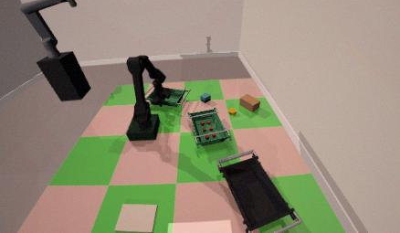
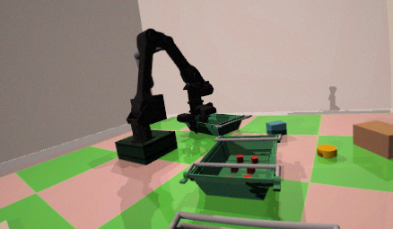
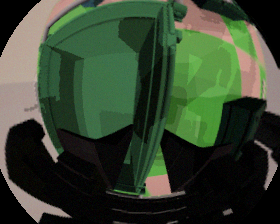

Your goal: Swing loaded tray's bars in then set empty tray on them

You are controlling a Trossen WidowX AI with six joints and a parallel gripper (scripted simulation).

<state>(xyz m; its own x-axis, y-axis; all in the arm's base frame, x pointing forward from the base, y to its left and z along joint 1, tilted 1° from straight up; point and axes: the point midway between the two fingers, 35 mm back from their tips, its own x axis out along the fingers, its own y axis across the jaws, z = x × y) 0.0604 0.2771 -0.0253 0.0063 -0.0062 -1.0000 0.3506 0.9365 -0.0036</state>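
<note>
Now: the green tray 30 mm ahead of my gripper tip, 70 mm to the left of it and 30 mm above it. From my gripper tip the other things lie so: blue block (330 mm ahead, 40 mm to the left, 10 mm above); then brown box (640 mm ahead, 80 mm to the right, 20 mm above); then orange disc (500 mm ahead, 140 mm to the right).
</note>
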